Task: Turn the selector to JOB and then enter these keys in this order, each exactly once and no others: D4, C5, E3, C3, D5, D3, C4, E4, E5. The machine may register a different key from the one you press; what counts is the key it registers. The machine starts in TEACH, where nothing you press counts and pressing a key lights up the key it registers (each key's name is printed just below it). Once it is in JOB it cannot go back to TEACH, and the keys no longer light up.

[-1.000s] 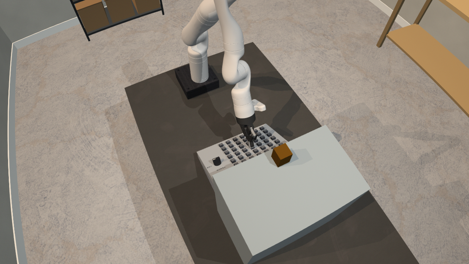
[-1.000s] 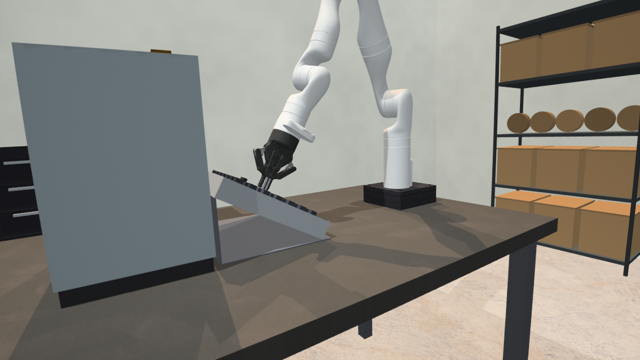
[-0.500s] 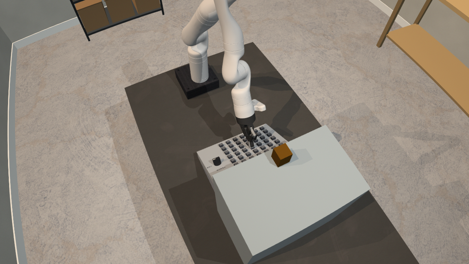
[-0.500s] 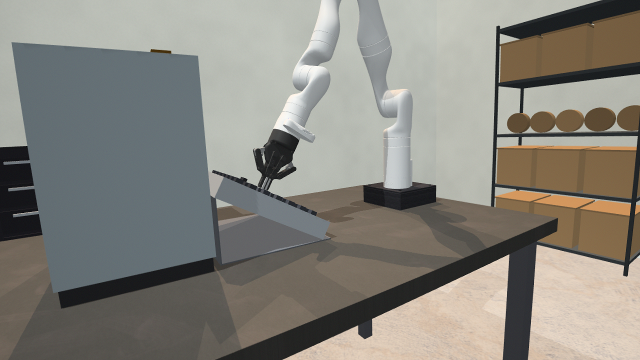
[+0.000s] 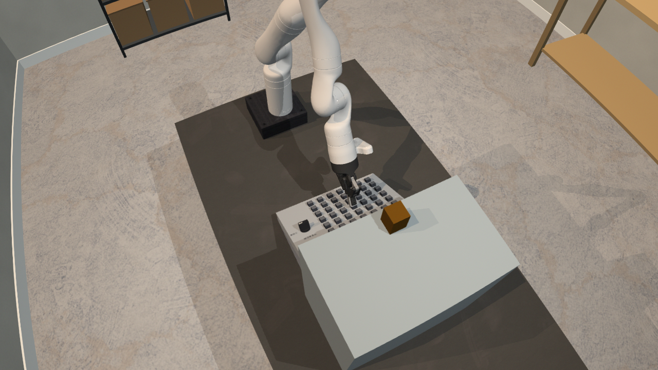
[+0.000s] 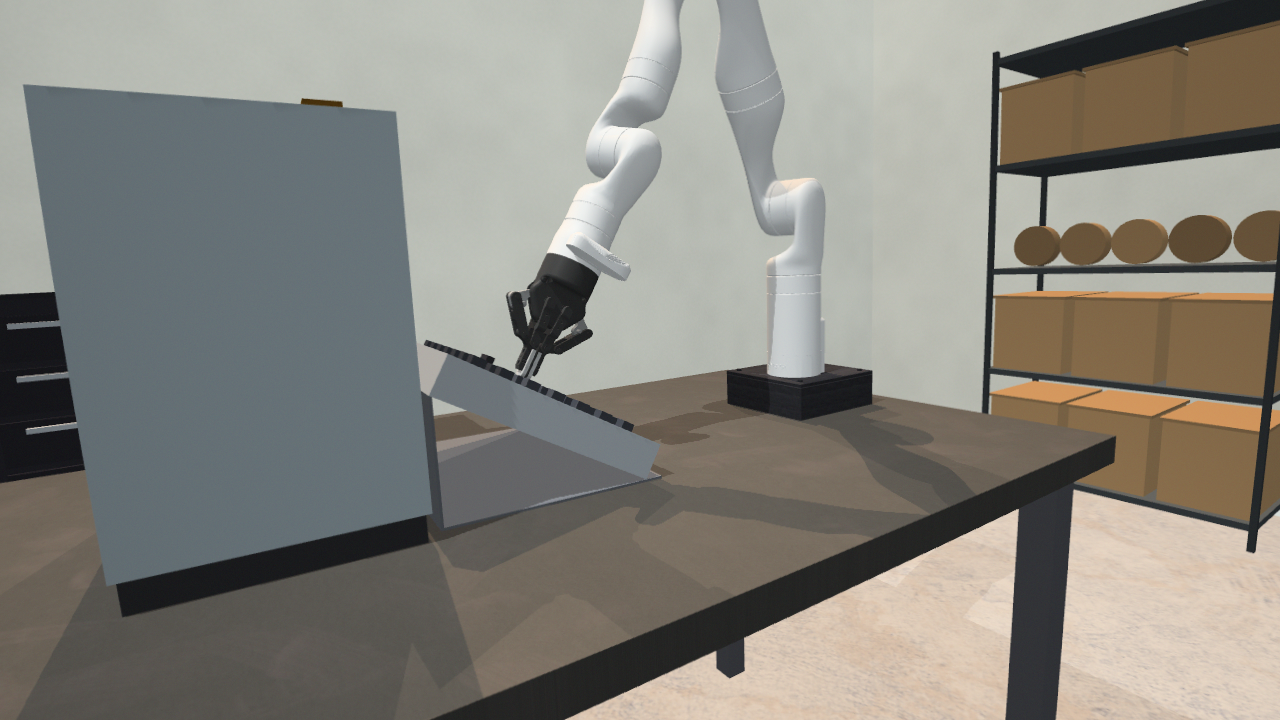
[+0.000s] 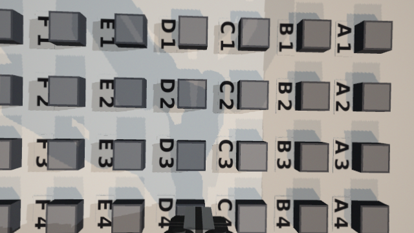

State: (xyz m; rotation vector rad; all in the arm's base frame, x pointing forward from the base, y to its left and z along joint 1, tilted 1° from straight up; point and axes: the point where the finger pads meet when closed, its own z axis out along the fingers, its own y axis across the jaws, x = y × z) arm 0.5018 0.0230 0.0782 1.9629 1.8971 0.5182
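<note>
Right now my hand is 20 mm past the key E2, 70 mm to the right of it and 40 mm above it. Round my hand: key E1 (20 mm behind, 100 mm to the left, 40 mm below); then key D1 (10 mm ahead, 100 mm to the left, 20 mm below); then sloped keypad panel (30 mm ahead, 50 mm to the right, 60 mm below).
</note>
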